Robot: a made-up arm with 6 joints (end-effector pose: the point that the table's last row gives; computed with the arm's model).
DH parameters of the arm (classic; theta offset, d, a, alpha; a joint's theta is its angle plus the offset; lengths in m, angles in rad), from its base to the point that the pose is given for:
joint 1: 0 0.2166 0 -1.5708
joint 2: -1.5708 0 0.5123 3.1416
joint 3: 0 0 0 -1.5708
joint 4: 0 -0.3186 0 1.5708
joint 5: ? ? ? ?
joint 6: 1.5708 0 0 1.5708
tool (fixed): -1.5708 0 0 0
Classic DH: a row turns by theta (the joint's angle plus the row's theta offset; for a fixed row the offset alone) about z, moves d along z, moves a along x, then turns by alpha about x.
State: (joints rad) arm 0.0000 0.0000 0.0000 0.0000 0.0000 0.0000
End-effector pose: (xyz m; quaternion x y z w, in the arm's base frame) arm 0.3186 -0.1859 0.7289 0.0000 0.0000 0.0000 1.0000
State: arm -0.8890 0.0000 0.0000 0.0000 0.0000 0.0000
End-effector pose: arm 0.0564 -0.3645 0.7289 0.0000 0.0000 -0.4300 0.9028
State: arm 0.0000 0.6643 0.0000 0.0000 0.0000 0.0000
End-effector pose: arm 0.5667 -0.1859 0.4235 0.0000 0.3261 0.0000 0.9453
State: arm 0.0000 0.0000 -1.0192 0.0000 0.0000 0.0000
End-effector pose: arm 0.1670 -0.1859 0.4576 0.0000 0.4878 0.0000 0.8729
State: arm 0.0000 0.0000 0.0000 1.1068 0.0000 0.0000
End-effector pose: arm 0.3186 -0.0832 0.8951 -0.5256 0.0000 0.0000 0.8507
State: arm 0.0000 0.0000 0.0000 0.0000 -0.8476 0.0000
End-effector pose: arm 0.3186 -0.1859 0.7289 0.0000 0.4112 0.0000 0.9115
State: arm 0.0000 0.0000 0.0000 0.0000 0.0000 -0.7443
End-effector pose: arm 0.3186 -0.1859 0.7289 0.3636 0.0000 0.0000 0.9315
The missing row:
joint 5: 0 0.1859 0 -1.5708
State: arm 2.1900 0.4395 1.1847 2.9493 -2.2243 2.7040
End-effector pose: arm -0.3970 0.2427 0.9224 -0.9132 0.3718 -0.1302 0.1040
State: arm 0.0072 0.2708 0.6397 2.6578 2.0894 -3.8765
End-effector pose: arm 0.4018 0.1675 0.9058 0.2996 0.7690 -0.0517 0.5623
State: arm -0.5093 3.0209 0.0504 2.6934 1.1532 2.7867
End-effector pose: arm -0.1266 0.2626 -0.4256 -0.2570 -0.7756 0.1937 0.5430
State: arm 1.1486 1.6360 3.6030 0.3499 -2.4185 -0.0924
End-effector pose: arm 0.2943 0.2290 0.4525 0.0062 0.2585 0.3911 0.8833
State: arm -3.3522 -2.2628 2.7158 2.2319 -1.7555 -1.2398
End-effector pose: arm 0.1415 -0.1470 -0.3791 -0.3131 -0.6731 0.4764 0.4712
